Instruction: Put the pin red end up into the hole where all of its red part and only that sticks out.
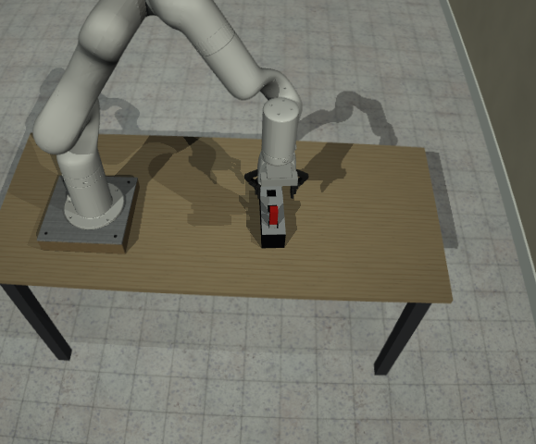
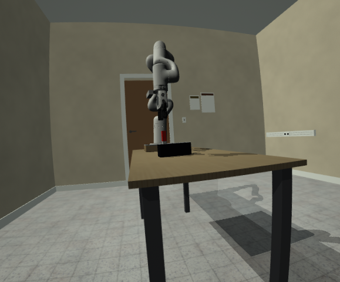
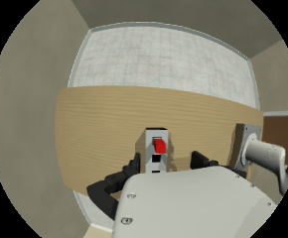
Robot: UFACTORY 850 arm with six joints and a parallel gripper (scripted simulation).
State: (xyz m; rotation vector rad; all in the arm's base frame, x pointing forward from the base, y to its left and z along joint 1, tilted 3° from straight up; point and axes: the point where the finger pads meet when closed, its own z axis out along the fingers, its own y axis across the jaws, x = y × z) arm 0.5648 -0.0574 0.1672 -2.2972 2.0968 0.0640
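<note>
Right now the pin is 100 mm below my hand. Round my hand: black block 190 mm below, 60 mm to the left, 10 mm behind.
</note>
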